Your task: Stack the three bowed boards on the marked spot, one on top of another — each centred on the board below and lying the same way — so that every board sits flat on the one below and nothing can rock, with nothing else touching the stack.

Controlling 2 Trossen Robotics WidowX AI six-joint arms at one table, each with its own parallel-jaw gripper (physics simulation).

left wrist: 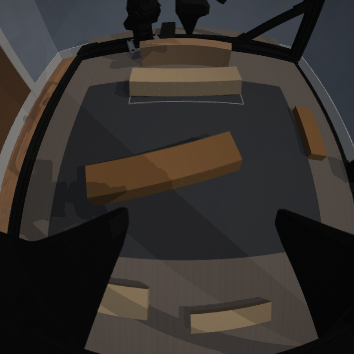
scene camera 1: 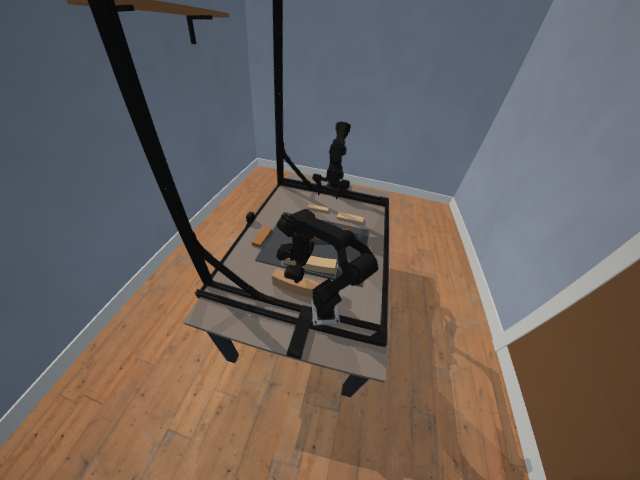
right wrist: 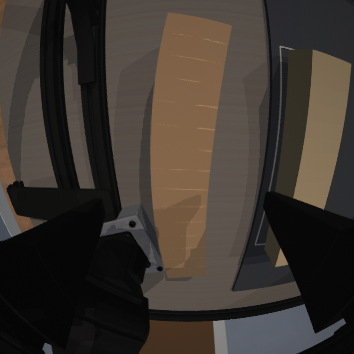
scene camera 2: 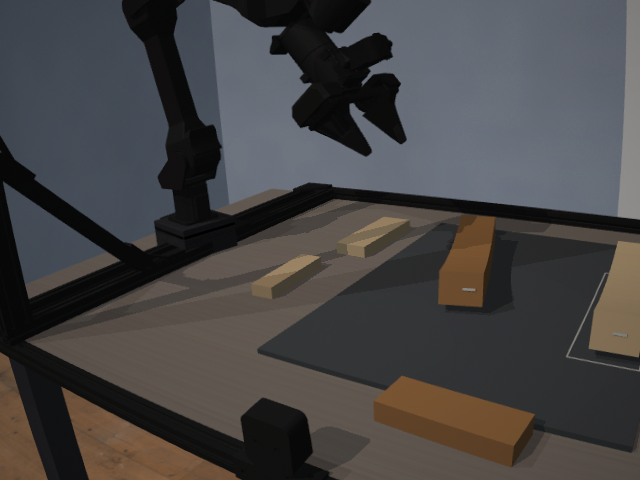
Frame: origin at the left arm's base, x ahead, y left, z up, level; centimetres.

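Where they show: left gripper, fingertip midpoint: (left wrist: 205,217) (scene camera 1: 327,197) (scene camera 2: 387,148); right gripper, fingertip midpoint: (left wrist: 187,26) (right wrist: 185,203); left arm's base, link origin: (scene camera 1: 334,185) (scene camera 2: 193,218); right arm's base, link origin: (scene camera 1: 325,311) (right wrist: 119,252).
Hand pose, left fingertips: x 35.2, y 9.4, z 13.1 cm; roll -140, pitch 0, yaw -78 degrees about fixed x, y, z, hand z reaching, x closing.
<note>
Each offset is from my left fingertips to the top centre of the thing. "spot": to the spot under its first point. Level surfaces: height alone.
The pale bowed board @(dx +30.4, dy +7.0, dz -12.5 cm) (scene camera 1: 321,265) (scene camera 2: 620,299) (left wrist: 185,82) (right wrist: 327,125) lies over the white outline @(spot: dx +26.7, dy +4.2, dz -17.6 cm) (scene camera 2: 586,315); a dark gap shows under its near end in scene camera 2. The orange-brown bowed board @(dx +8.6, dy +6.6, dz -12.5 cm) (scene camera 2: 467,258) (left wrist: 165,165) lies askew on the mat, also with a gap under its end. The light-brown bowed board @(dx +42.8, dy +9.5, dz -12.0 cm) (scene camera 1: 292,283) (left wrist: 187,52) (right wrist: 185,140) lies off the mat, looking curved from above. My left gripper (scene camera 1: 328,195) (scene camera 2: 385,148) (left wrist: 205,217) is open, high above the table. My right gripper (right wrist: 185,203) is open above the light-brown board, not touching it.
Two small pale blocks @(dx -11.2, dy -9.2, dz -16.6 cm) (scene camera 2: 286,276) @(dx -12.9, dy +10.9, dz -16.5 cm) (scene camera 2: 374,237) lie beside the dark mat @(dz -17.6 cm) (scene camera 2: 361,330). A small orange block @(dx +26.2, dy -22.3, dz -16.1 cm) (scene camera 1: 262,236) (scene camera 2: 452,415) (left wrist: 310,132) lies at the mat's other edge. The right arm's base stands close to the light-brown board's end. Black frame rails edge the table.
</note>
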